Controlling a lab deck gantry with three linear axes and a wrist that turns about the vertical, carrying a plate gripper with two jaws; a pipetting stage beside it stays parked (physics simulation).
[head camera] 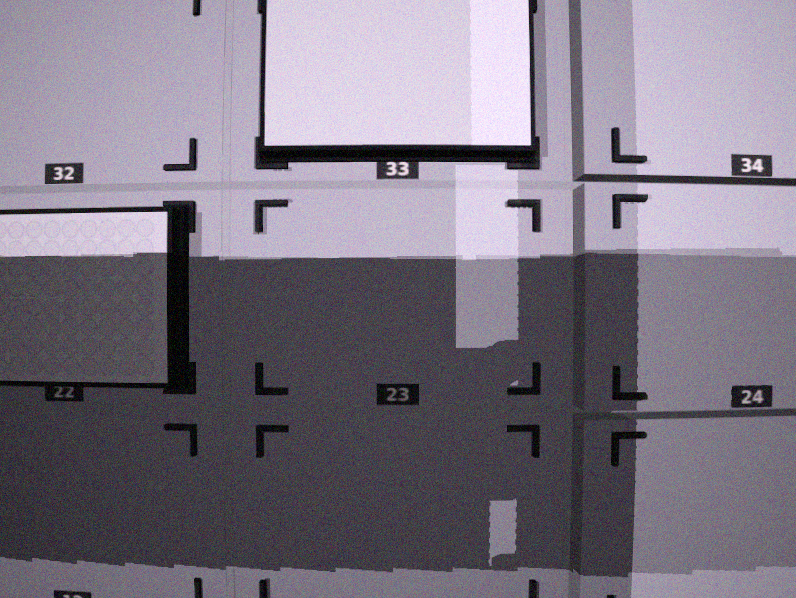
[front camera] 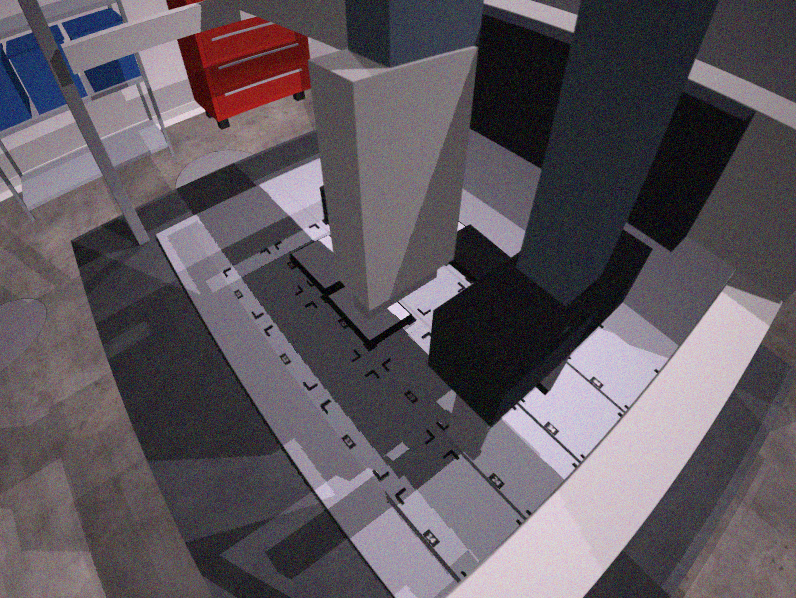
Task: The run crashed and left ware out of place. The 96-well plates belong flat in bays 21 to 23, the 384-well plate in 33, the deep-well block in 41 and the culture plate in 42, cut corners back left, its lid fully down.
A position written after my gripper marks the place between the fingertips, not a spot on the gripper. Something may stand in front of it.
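Note:
I see my gripper [front camera: 501, 411]. There is a black lid [front camera: 475, 254] as well, though in the head camera view the lid is out of frame. A bay 32 marker [head camera: 62, 173] is part of what I see too.

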